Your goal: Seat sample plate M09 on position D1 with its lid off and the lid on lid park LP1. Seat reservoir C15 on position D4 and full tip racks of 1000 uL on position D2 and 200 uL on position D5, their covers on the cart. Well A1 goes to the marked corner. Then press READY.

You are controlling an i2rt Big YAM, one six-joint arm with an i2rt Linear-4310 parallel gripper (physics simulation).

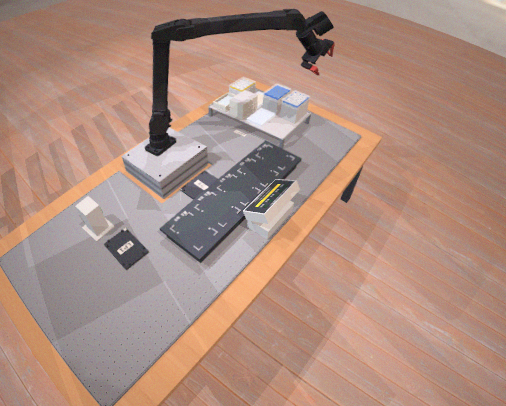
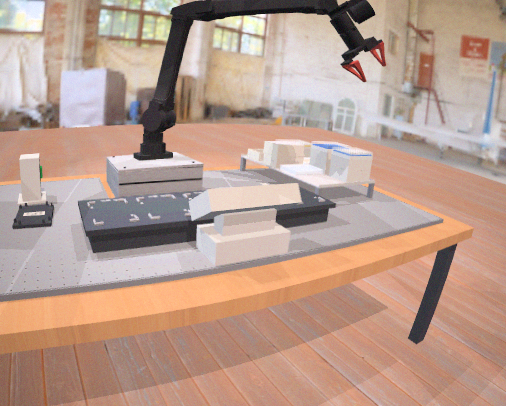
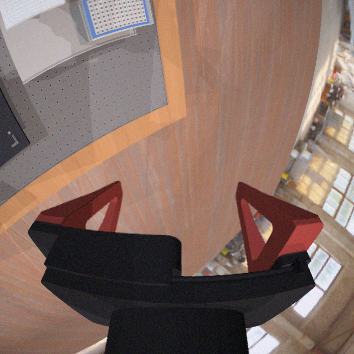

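Note:
My gripper is open and empty, high above and beyond the cart's right end. On the raised cart stand a box with a blue-edged, dotted top, a blue-topped box, a yellow-edged box, a pale block and a flat white piece. Which is M09 or C15 cannot be read. The dark deck has white corner marks and no labware on its visible part. Lid park LP1 is bare.
A console with a yellow bar stands at the deck's front edge. A white post with a green part stands beside LP1. The arm's base block is behind the deck, near a small labelled dark plate.

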